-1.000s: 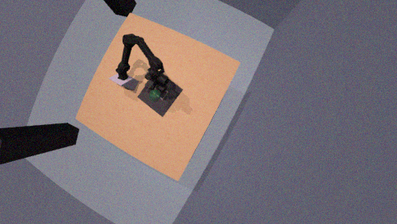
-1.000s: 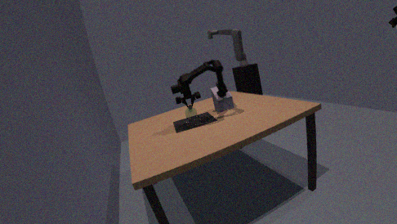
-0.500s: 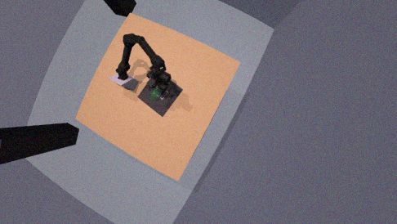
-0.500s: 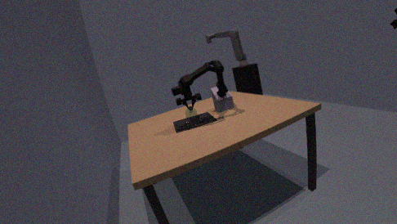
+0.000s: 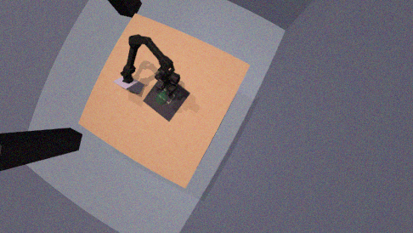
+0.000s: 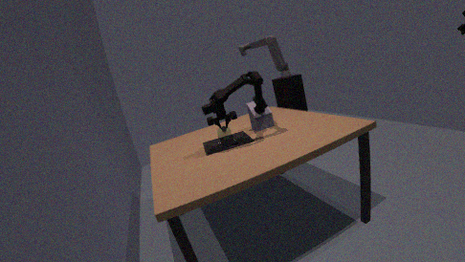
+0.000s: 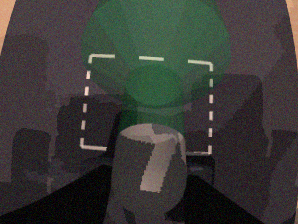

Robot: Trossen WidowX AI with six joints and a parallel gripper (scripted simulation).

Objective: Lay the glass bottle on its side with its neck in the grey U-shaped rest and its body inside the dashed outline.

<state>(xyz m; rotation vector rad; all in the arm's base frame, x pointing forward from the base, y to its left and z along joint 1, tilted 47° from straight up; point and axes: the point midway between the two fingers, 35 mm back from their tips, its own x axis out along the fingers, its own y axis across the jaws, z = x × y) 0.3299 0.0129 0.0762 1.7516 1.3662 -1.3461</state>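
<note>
The green glass bottle is 1 cm behind my gripper tip, 4 cm to the right of it and 3 cm below it. Also, from my gripper tip: dark mat 2 cm behind, 6 cm to the right, 11 cm below.
</note>
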